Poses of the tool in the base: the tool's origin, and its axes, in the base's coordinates. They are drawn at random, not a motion.
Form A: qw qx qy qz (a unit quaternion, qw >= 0); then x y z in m.
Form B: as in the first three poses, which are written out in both.
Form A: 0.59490, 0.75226, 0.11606, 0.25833, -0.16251, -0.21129, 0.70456
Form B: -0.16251, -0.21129, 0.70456, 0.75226, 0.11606, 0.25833, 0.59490
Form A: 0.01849, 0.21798, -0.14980, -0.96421, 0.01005, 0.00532, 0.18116
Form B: 0.01005, 0.00532, 0.18116, 0.21798, -0.14980, -0.96421, 0.01849
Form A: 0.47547, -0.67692, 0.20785, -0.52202, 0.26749, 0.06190, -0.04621
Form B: 0.26749, 0.06190, -0.04621, -0.67692, 0.20785, -0.52202, 0.47547
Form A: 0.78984, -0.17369, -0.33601, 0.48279, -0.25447, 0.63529, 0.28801
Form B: -0.25447, 0.63529, 0.28801, -0.17369, -0.33601, 0.48279, 0.78984
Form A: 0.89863, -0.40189, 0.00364, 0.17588, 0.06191, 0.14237, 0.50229
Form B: 0.06191, 0.14237, 0.50229, -0.40189, 0.00364, 0.17588, 0.89863
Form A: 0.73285, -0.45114, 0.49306, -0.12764, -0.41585, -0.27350, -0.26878
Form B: -0.41585, -0.27350, -0.26878, -0.45114, 0.49306, -0.12764, 0.73285
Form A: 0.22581, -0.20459, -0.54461, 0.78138, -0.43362, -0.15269, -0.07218
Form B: -0.43362, -0.15269, -0.07218, -0.20459, -0.54461, 0.78138, 0.22581
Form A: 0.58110, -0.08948, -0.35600, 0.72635, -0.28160, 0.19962, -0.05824
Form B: -0.28160, 0.19962, -0.05824, -0.08948, -0.35600, 0.72635, 0.58110
